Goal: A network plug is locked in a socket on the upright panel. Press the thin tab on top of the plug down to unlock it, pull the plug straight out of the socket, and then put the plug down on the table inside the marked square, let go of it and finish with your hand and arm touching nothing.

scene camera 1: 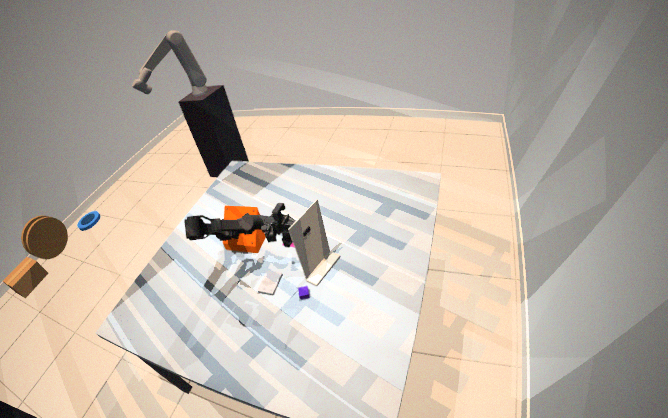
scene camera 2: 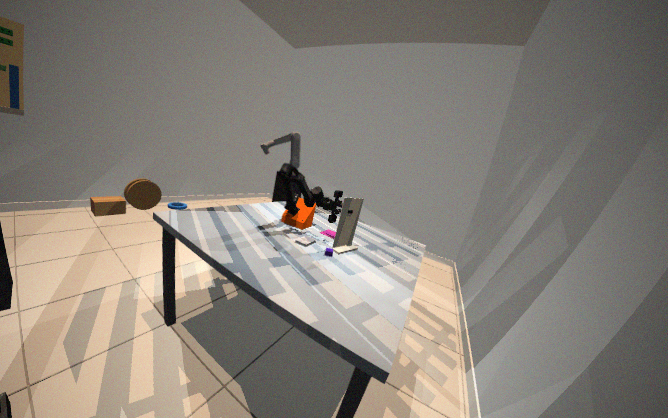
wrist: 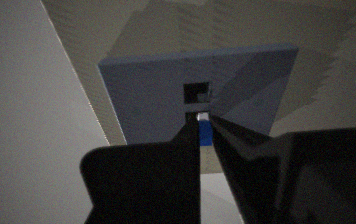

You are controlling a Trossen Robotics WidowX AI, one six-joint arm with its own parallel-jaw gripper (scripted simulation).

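My gripper (scene camera 1: 304, 228) is there for me to see, and the wrist view (wrist: 202, 123) gives me the gripper too.
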